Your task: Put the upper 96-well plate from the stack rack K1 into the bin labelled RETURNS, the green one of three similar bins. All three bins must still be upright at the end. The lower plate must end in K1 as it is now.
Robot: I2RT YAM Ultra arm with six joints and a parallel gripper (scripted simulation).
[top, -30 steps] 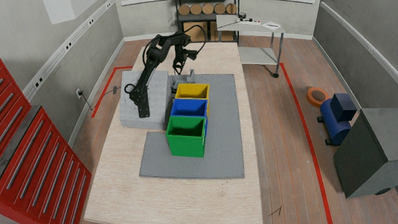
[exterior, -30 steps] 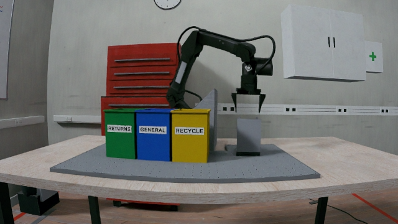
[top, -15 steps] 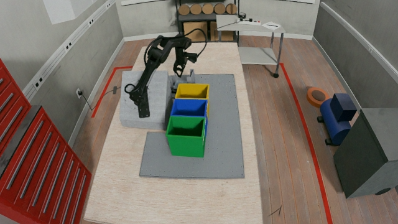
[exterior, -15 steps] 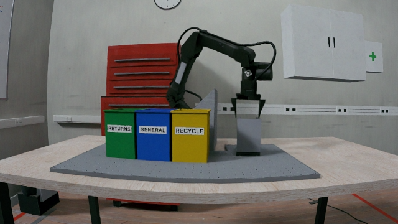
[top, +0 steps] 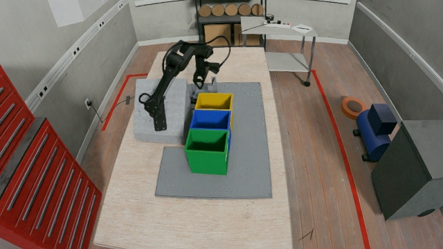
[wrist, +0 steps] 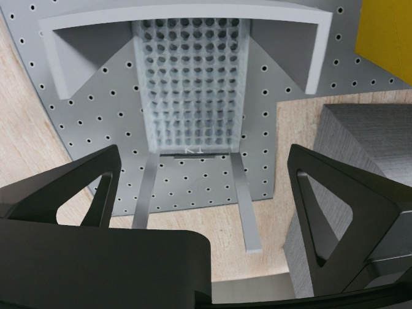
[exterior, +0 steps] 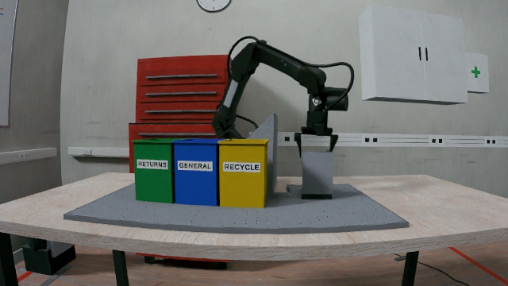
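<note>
Now: hand 1 cm short of the clear 96-well plate, 1 cm to the right of it and 9 cm above it. The rest, counted from my hand: yellow recycle bin 8 cm ahead, 23 cm to the right, 4 cm below; then blue general bin 6 cm ahead, 35 cm to the right, 4 cm below; then green returns bin 5 cm ahead, 48 cm to the right, 4 cm below.
</note>
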